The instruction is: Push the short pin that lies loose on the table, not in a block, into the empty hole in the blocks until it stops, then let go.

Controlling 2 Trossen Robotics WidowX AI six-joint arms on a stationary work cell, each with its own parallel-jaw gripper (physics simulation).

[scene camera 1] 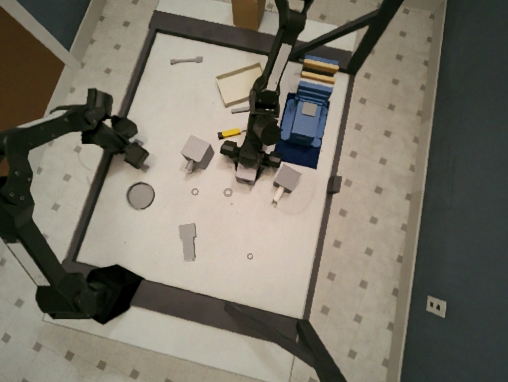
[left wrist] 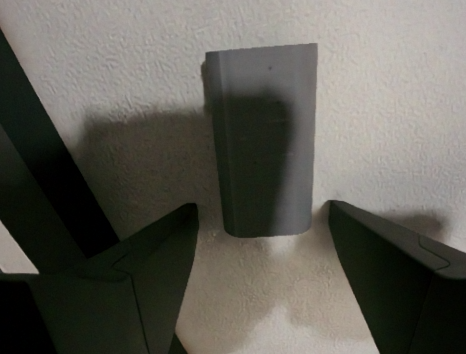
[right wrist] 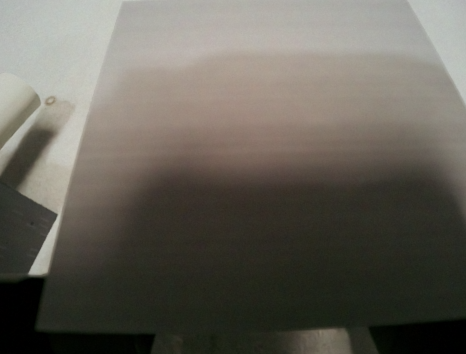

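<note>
The loose grey pin lies on the table at the left, between the fingers of my left gripper, which is partly open with a gap on each side of it. My right gripper is shut on the middle grey block, whose face fills much of the right wrist view. A left grey block bears a grey pin. A right grey block bears a cream pin. The empty hole cannot be made out.
A round grey dish and a flat grey stepped piece lie toward the front. A yellow tool, a grey bar, a cream tray and a wrench-like piece lie farther back. A blue model stands right of my right arm.
</note>
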